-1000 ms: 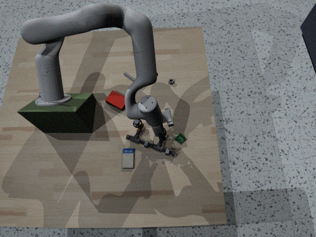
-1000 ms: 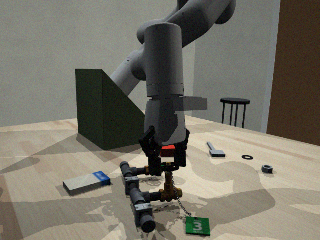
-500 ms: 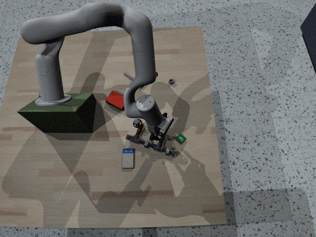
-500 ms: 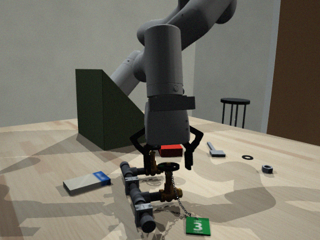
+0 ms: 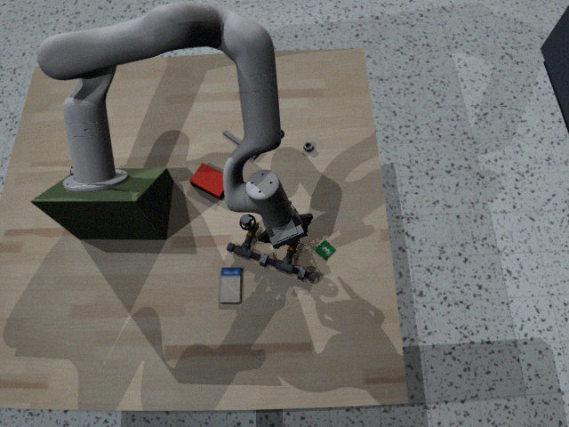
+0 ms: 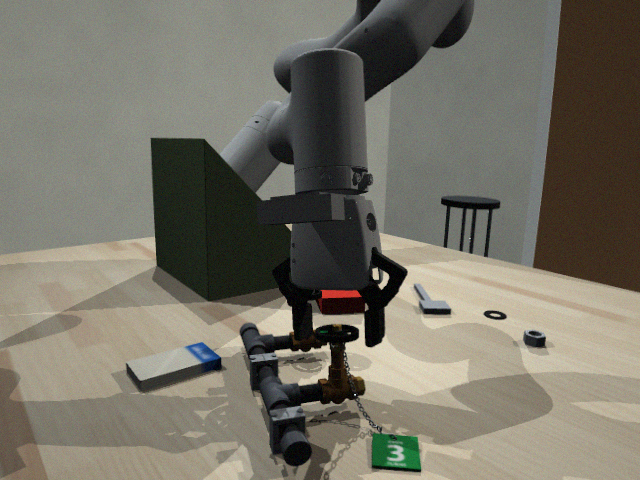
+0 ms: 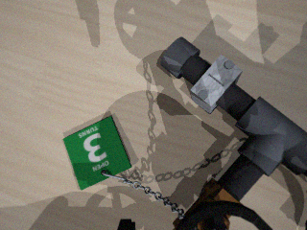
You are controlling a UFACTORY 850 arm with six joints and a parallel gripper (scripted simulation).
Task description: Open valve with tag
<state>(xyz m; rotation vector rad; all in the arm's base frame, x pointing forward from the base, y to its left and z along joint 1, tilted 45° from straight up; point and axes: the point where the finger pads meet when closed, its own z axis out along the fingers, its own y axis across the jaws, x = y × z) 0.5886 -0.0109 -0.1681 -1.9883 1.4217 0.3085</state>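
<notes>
Right now my hand is 100 mm short of the green tag and 90 mm above it. Round my hand: red block 280 mm behind, 220 mm to the left, 80 mm below; then grey-and-blue block 180 mm behind, 130 mm to the right, 80 mm below; then grey bar tool 370 mm to the left, 180 mm behind, 80 mm below.
</notes>
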